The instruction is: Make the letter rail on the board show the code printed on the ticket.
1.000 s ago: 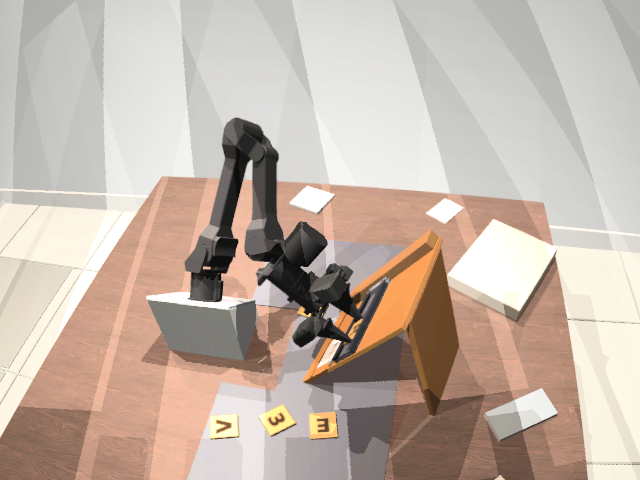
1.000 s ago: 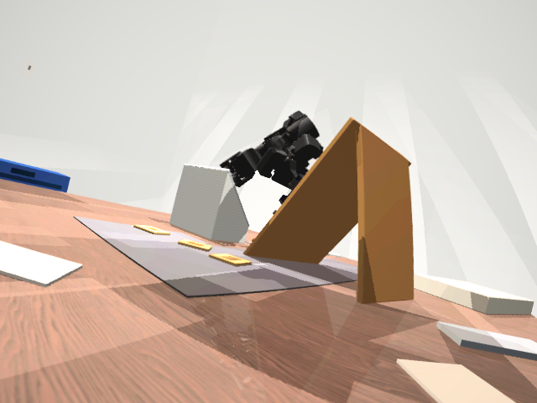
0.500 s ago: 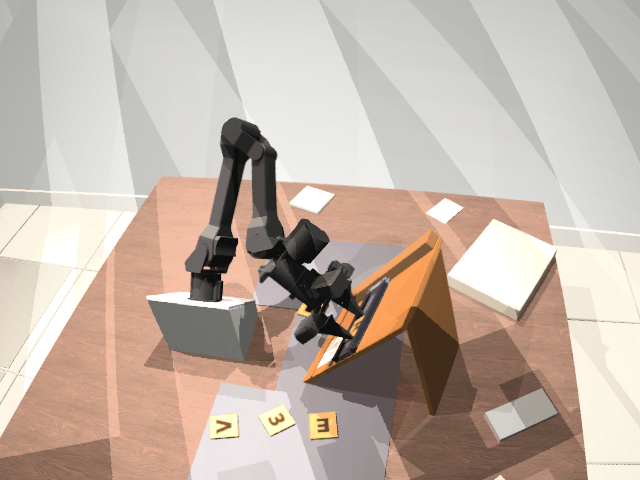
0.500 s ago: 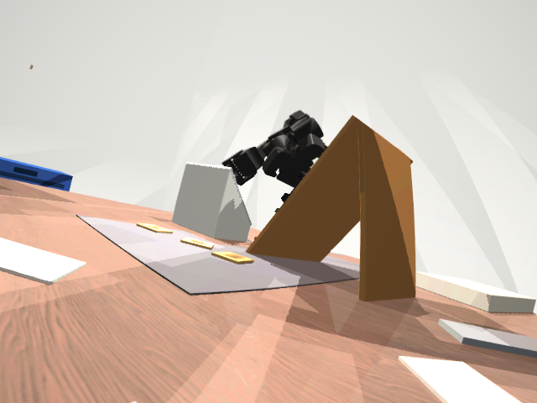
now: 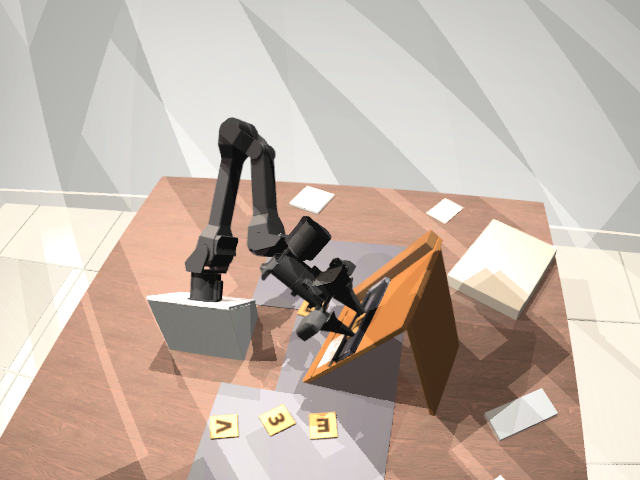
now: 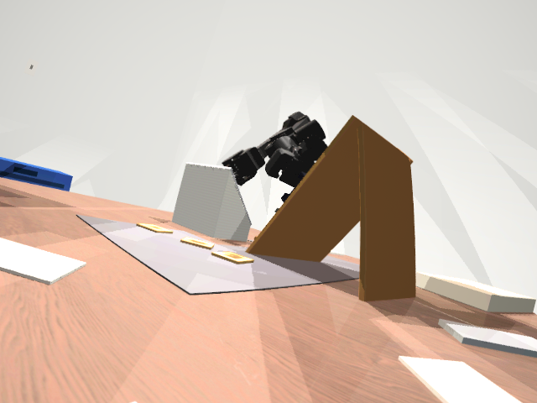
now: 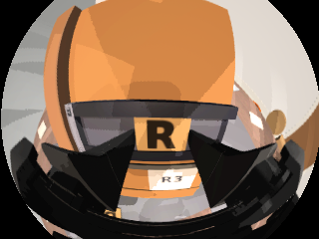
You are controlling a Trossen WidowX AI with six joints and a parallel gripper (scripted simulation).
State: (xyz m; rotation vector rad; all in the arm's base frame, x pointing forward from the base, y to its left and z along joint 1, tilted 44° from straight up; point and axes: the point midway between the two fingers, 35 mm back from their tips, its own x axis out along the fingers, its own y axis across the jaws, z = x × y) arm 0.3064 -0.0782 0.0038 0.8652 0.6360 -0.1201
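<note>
Right now the white ticket is 50 mm behind my gripper tip and 80 mm below it. Also, from my gripper tip: letter tile (right at my gripper tip); thick white slab (380 mm ahead, 300 mm to the left, 130 mm below); grey mat (130 mm behind, 40 mm to the left, 150 mm below).
</note>
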